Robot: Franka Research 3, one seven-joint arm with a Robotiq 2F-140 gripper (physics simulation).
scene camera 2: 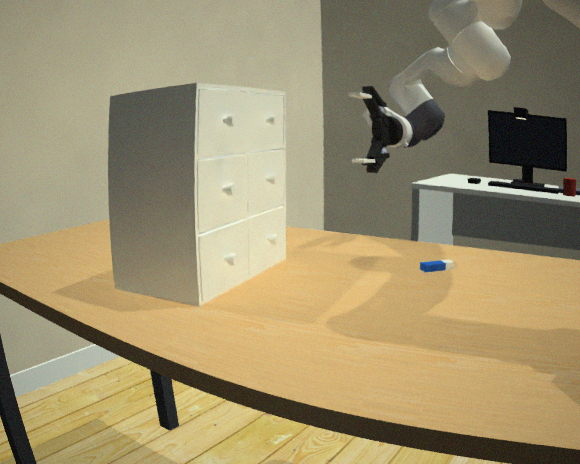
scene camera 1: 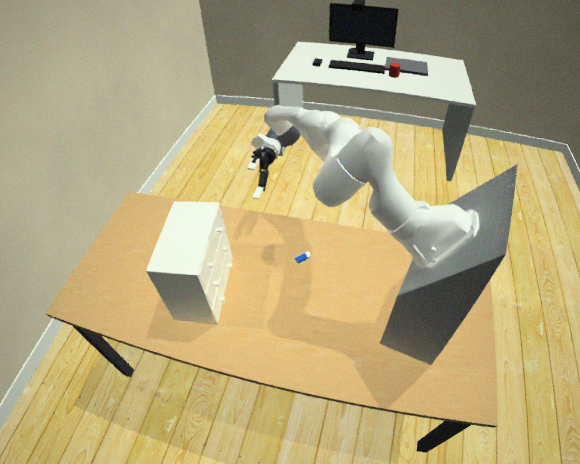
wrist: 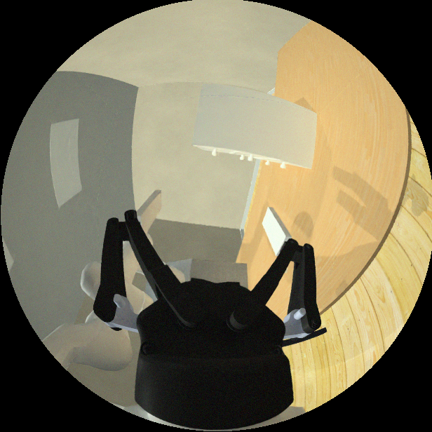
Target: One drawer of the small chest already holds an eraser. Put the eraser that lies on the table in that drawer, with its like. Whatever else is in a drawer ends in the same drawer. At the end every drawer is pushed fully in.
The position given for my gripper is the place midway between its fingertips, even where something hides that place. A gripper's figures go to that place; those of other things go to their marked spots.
Scene:
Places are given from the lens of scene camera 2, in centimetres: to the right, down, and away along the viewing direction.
my gripper (scene camera 2: 356,126): 14, -22, 112
small white chest (scene camera 2: 152,145): -20, -12, 74

